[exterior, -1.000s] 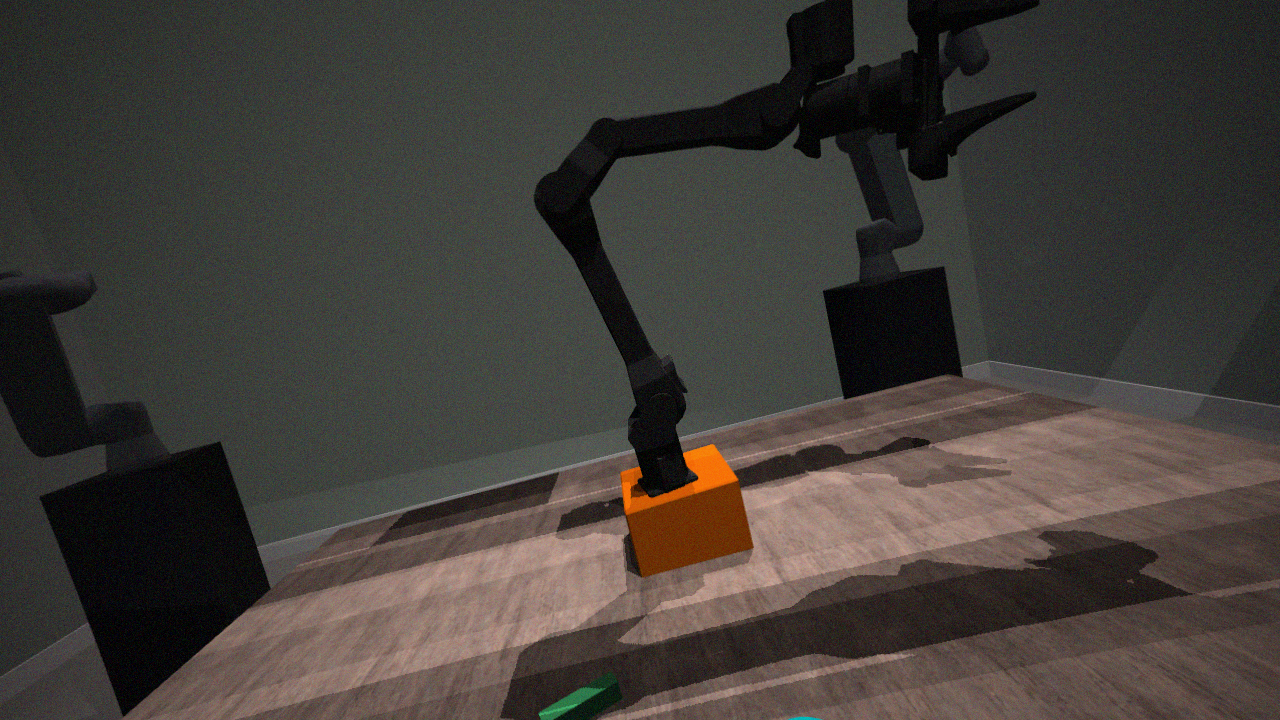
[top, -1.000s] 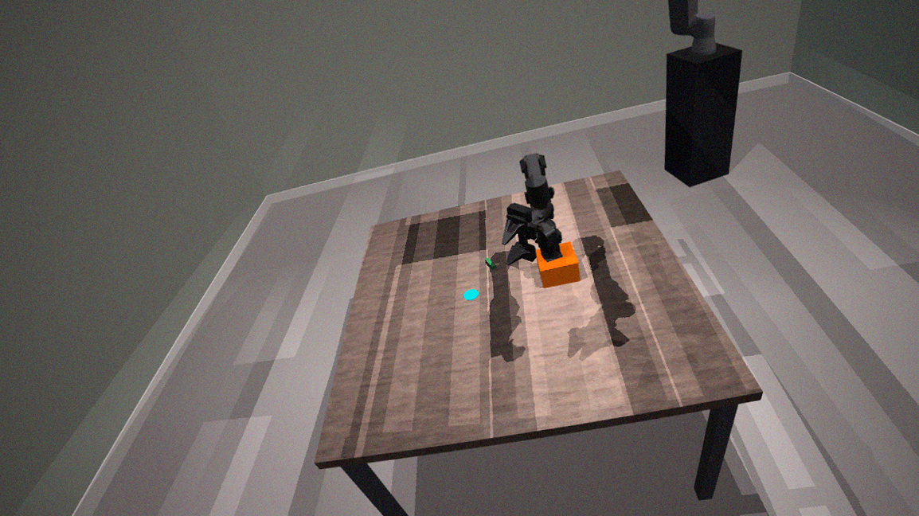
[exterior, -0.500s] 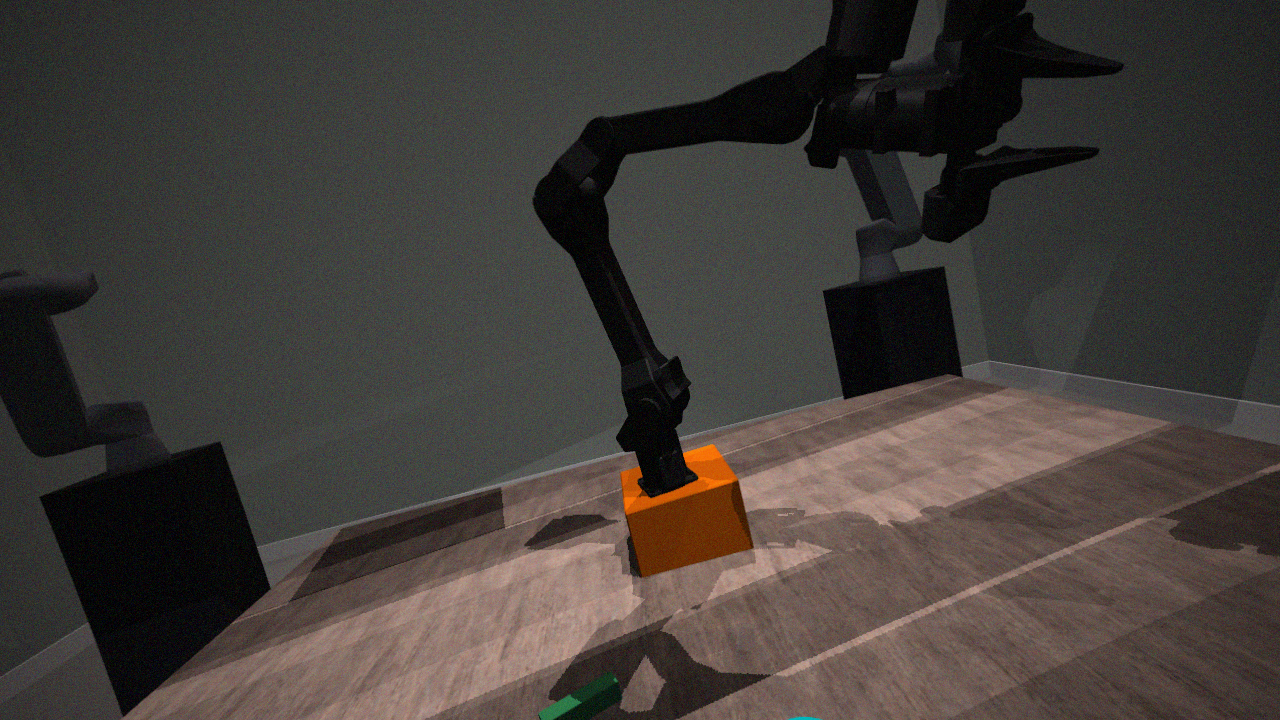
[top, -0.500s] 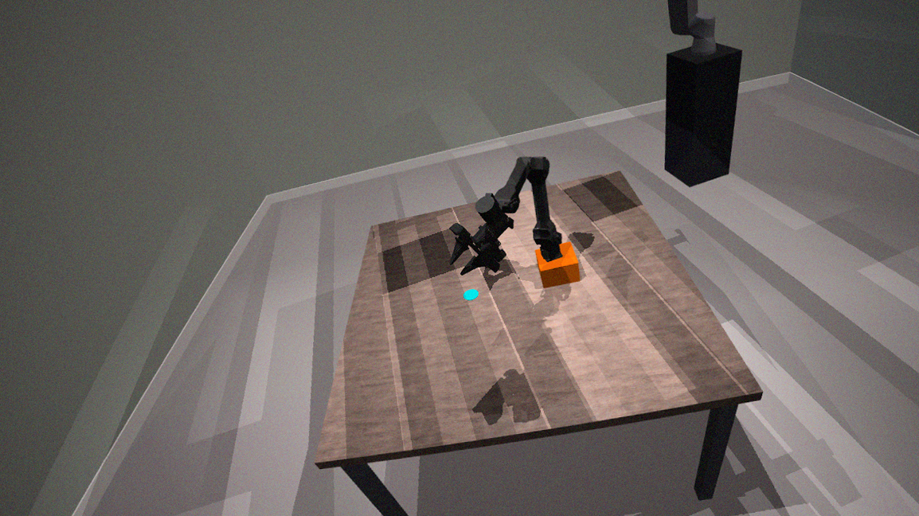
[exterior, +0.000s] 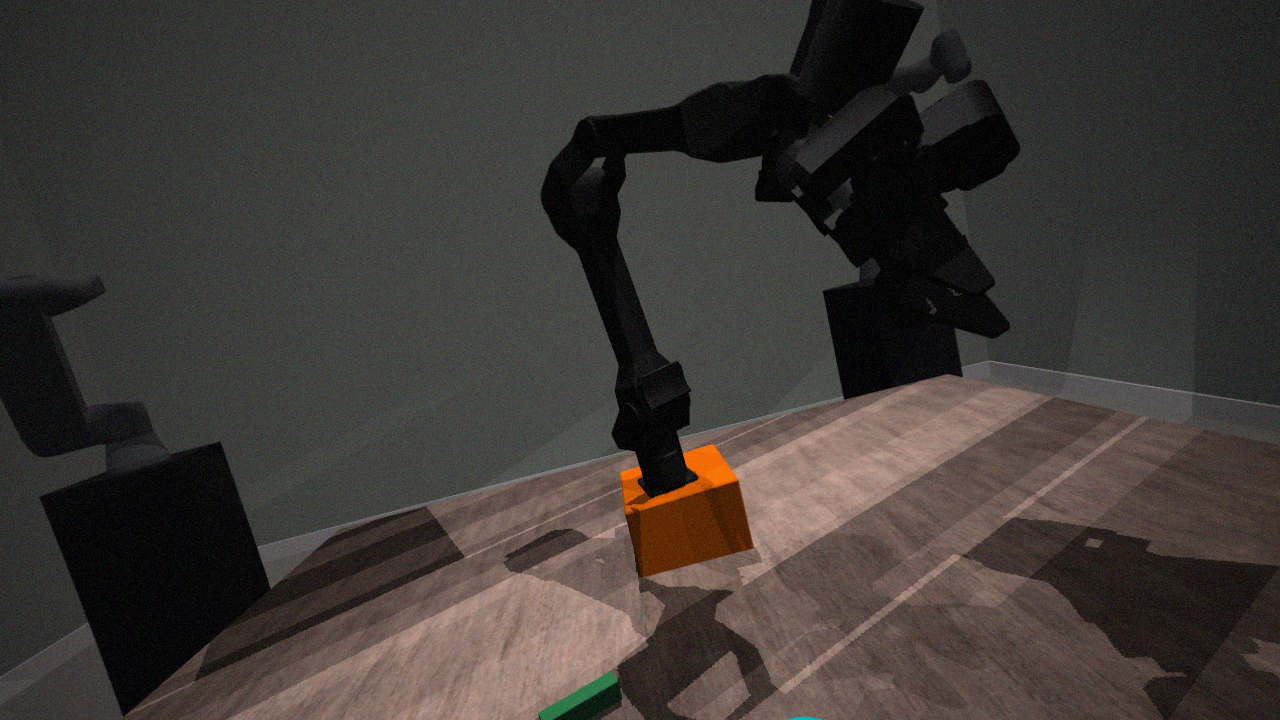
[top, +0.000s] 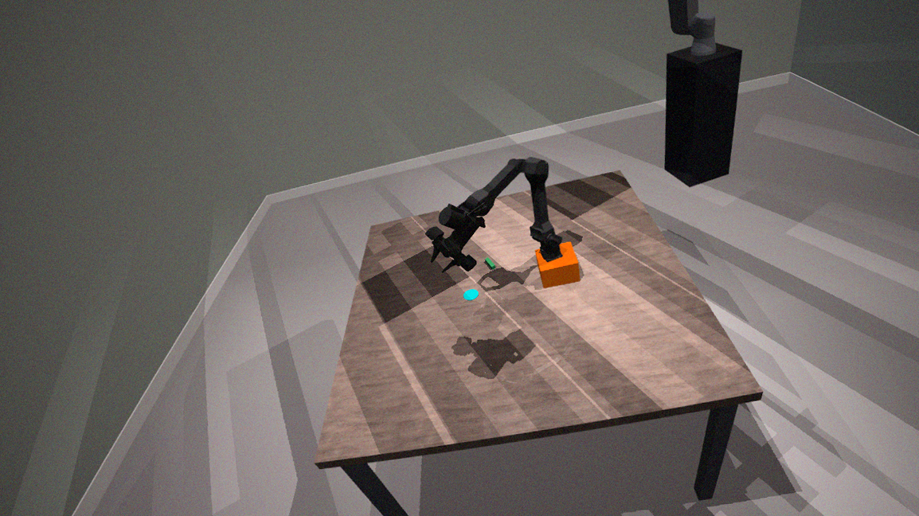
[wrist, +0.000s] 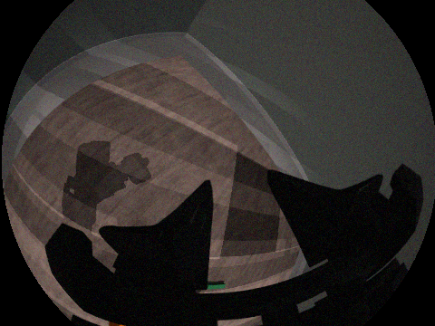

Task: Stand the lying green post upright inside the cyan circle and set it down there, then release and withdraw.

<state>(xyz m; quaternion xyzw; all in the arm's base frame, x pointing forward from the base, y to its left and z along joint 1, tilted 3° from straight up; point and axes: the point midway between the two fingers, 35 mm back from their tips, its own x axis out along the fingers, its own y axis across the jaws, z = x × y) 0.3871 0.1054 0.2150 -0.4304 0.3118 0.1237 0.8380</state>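
Now: gripper tip 200 mm past the green post, 260 mm to the left of it and 270 mm above it. The rest, counted from my gripper tip: cyan circle 80 mm behind, 120 mm to the right, 270 mm below.
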